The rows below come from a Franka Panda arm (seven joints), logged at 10 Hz.
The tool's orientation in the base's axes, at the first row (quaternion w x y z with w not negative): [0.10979, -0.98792, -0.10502, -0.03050]
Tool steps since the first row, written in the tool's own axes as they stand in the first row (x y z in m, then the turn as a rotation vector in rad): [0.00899, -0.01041, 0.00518, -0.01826, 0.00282, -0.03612]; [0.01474, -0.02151, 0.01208, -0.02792, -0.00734, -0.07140]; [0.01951, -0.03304, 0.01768, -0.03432, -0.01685, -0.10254]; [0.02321, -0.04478, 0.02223, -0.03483, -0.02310, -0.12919]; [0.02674, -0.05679, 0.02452, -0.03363, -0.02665, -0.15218]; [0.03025, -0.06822, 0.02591, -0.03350, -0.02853, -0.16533]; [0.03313, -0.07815, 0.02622, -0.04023, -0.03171, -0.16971]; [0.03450, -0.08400, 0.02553, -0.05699, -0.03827, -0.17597]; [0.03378, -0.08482, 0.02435, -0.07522, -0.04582, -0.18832]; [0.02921, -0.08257, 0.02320, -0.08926, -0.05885, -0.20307]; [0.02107, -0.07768, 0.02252, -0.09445, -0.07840, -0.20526]
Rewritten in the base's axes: [0.00674, 0.01289, -0.00210, -0.01856, -0.01442, 0.03307]; [0.01023, 0.02617, -0.00601, -0.03148, -0.01455, 0.06876]; [0.01262, 0.03938, -0.00864, -0.04092, -0.01372, 0.10056]; [0.01389, 0.05234, -0.01029, -0.04375, -0.01381, 0.12780]; [0.01485, 0.06501, -0.00970, -0.04420, -0.01532, 0.15104]; [0.01588, 0.07693, -0.00835, -0.04496, -0.01644, 0.16425]; [0.01657, 0.08705, -0.00633, -0.05237, -0.01573, 0.16863]; [0.01663, 0.09275, -0.00431, -0.07037, -0.01424, 0.17471]; [0.01571, 0.09313, -0.00305, -0.09024, -0.01346, 0.18681]; [0.01169, 0.08980, -0.00278, -0.10729, -0.00714, 0.20275]; [0.00476, 0.08335, -0.00383, -0.11662, 0.00997, 0.20856]
